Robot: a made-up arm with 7 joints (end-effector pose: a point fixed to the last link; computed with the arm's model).
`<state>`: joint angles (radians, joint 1 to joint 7).
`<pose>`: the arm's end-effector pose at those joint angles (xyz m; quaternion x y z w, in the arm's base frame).
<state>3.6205 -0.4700 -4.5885 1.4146 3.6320 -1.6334 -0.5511</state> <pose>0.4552 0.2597 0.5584 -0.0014 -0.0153 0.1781 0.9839</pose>
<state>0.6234 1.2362 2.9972 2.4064 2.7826 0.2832 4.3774</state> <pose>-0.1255 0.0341 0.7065 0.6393 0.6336 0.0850 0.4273</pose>
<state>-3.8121 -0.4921 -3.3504 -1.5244 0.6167 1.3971 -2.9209</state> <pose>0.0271 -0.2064 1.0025 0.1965 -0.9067 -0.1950 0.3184</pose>
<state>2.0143 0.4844 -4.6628 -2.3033 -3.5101 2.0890 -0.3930</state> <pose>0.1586 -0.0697 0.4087 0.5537 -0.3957 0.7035 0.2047</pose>
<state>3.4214 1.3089 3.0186 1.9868 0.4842 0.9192 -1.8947</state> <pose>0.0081 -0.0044 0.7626 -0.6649 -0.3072 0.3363 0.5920</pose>
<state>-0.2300 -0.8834 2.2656 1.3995 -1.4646 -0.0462 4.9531</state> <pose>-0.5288 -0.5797 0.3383 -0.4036 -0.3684 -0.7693 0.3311</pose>
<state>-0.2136 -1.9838 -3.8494 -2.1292 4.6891 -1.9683 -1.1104</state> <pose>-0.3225 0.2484 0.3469 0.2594 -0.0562 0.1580 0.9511</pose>
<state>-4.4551 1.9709 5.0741 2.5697 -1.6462 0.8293 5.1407</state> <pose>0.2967 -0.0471 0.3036 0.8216 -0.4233 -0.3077 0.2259</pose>
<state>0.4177 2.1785 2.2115 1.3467 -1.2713 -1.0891 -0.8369</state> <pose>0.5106 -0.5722 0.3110 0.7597 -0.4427 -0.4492 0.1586</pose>
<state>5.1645 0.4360 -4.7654 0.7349 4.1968 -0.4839 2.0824</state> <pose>0.5115 0.0815 1.0706 -0.8286 0.3438 0.4324 0.0910</pose>
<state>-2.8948 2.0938 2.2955 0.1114 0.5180 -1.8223 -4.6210</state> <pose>-0.6497 0.1542 -0.1934 0.0639 -0.3615 -0.7424 0.5604</pose>
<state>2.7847 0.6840 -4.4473 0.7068 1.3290 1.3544 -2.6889</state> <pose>-0.3732 0.1715 1.0397 -0.3318 -0.8425 0.3066 0.2935</pose>
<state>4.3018 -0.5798 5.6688 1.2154 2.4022 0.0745 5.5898</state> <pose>-0.2746 -0.0784 1.0857 0.8850 0.3105 0.2757 0.2107</pose>
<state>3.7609 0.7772 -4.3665 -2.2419 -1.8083 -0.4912 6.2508</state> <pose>-0.3466 -0.2967 0.3100 -0.3574 0.5184 0.5696 0.5283</pose>
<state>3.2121 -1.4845 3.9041 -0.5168 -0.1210 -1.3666 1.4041</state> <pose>0.7391 0.1867 0.6507 0.7311 -0.5775 0.3350 0.1402</pose>
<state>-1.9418 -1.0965 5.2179 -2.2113 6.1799 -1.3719 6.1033</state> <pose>0.2836 0.0329 0.2176 0.4691 0.4530 -0.0492 0.7565</pose>
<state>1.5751 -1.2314 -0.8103 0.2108 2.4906 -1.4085 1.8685</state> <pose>0.1963 0.7642 0.6725 -0.7437 -0.0453 0.6629 0.0739</pose>
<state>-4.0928 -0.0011 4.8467 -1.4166 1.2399 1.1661 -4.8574</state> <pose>-0.4618 0.2313 0.8468 -0.2317 0.7903 0.0878 0.5604</pose>
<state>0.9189 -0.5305 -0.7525 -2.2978 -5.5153 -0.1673 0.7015</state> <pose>-0.4084 0.0386 0.1639 -0.1895 0.0389 -0.8240 0.5326</pose>
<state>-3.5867 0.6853 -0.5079 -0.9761 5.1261 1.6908 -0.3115</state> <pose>-0.1943 -0.0301 1.0603 -0.6993 0.4046 0.4705 0.3548</pose>
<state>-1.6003 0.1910 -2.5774 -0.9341 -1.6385 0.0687 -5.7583</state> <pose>0.2470 0.5462 0.9837 0.7303 -0.4416 -0.0040 0.5213</pose>
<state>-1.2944 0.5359 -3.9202 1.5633 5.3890 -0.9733 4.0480</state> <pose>0.2523 -0.2052 0.9669 -0.7153 -0.6556 -0.2218 0.0965</pose>
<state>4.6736 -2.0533 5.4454 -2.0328 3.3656 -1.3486 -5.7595</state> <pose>0.4105 -0.1525 -0.1076 -0.4604 -0.0232 0.6510 0.6031</pose>
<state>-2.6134 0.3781 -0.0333 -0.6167 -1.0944 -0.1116 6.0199</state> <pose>0.0186 0.0523 1.2626 0.4166 -0.8958 -0.0823 0.1308</pose>
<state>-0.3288 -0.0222 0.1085 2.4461 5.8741 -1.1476 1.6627</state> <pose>0.4227 0.0092 0.4353 0.5623 -0.5511 -0.5046 0.3543</pose>
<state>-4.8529 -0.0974 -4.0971 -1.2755 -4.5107 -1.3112 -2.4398</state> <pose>0.3134 -0.2624 0.9243 -0.2840 -0.7692 -0.5713 0.0363</pose>
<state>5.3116 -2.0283 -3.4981 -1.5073 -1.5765 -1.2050 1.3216</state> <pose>-0.5784 -0.3110 0.4673 -0.2533 0.6583 -0.5715 0.4193</pose>
